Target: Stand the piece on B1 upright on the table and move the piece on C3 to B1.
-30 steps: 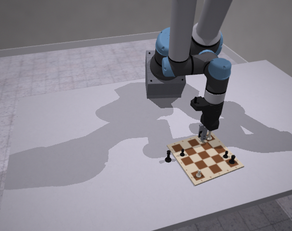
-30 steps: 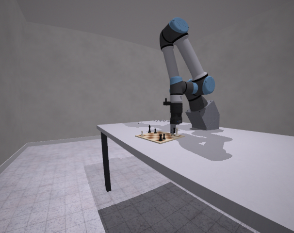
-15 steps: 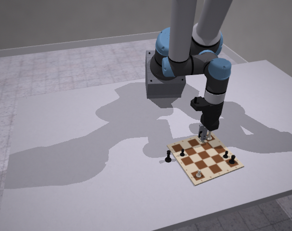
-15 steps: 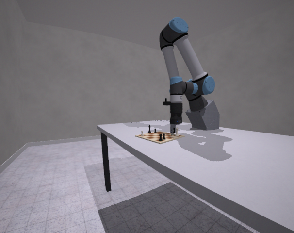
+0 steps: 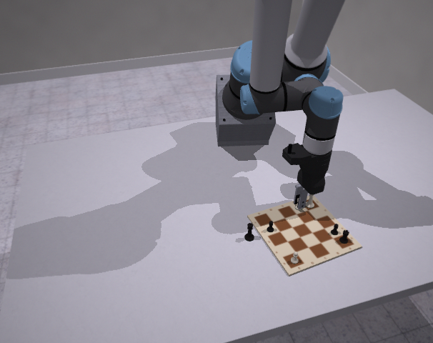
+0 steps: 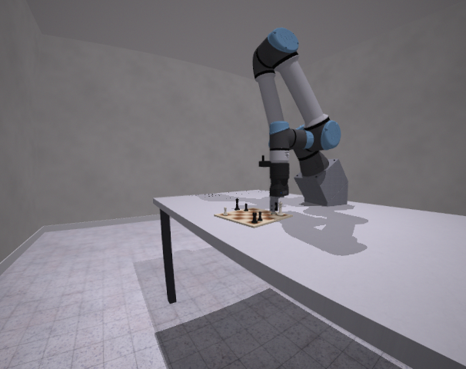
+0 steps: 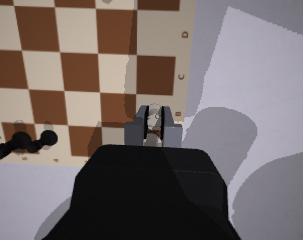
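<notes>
Right now the tall white piece is 3 cm to the left of my hand. Round my hand: white pawn 16 cm ahead, 11 cm to the right, 1 cm below; chessboard 8 cm ahead, 4 cm to the right, 3 cm below.
</notes>
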